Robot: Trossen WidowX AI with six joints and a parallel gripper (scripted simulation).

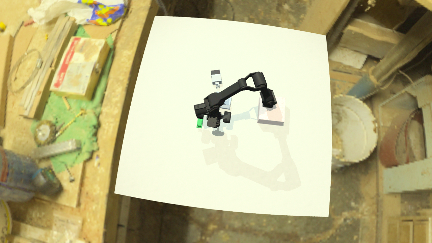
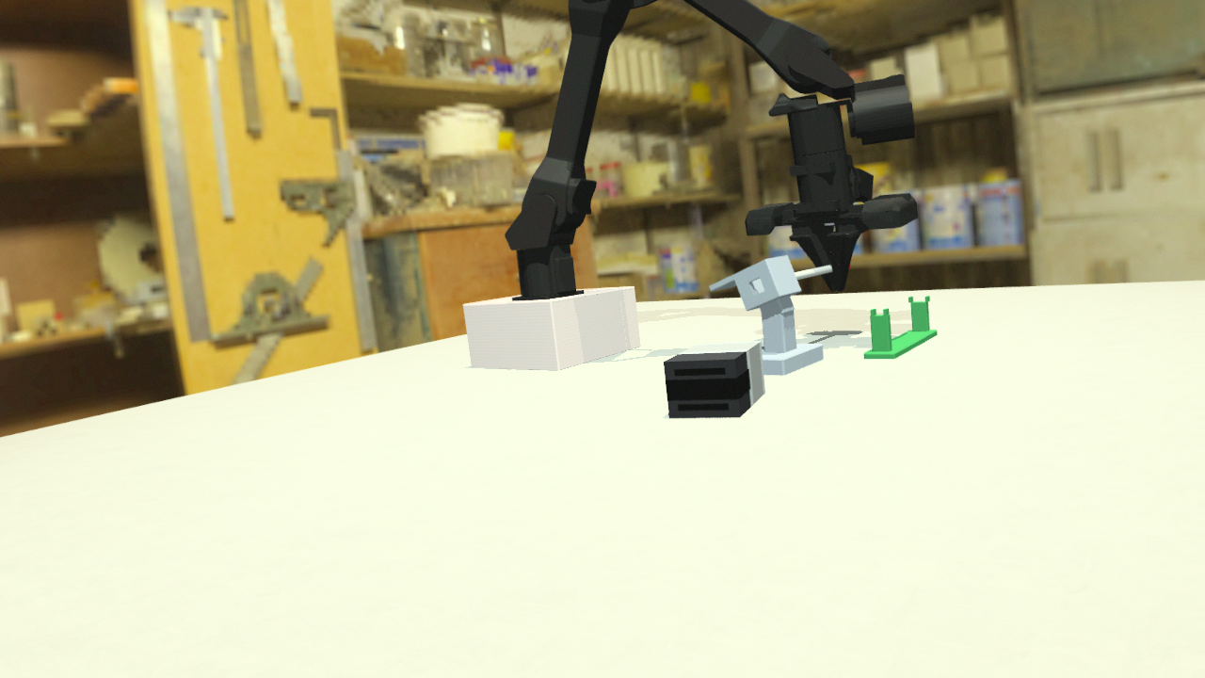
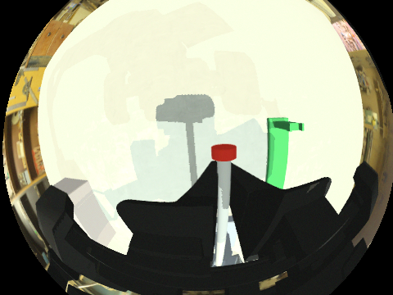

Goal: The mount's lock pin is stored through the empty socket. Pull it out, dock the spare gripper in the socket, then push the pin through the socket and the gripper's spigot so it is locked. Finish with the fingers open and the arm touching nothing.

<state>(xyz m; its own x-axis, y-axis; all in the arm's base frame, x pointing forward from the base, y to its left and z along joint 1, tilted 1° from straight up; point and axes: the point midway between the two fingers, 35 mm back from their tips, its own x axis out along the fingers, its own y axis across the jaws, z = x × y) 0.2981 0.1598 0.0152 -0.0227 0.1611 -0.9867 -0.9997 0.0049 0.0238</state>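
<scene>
Now: the green cradle 9 cm ahead of my gripper tip, 3 cm to the right of it and 3 cm below it. Round my gripper tip: spare gripper: 4 cm ahead, 29 cm to the right, 3 cm below; then grey mount: 1 cm behind, 15 cm to the right, 1 cm below.
</scene>
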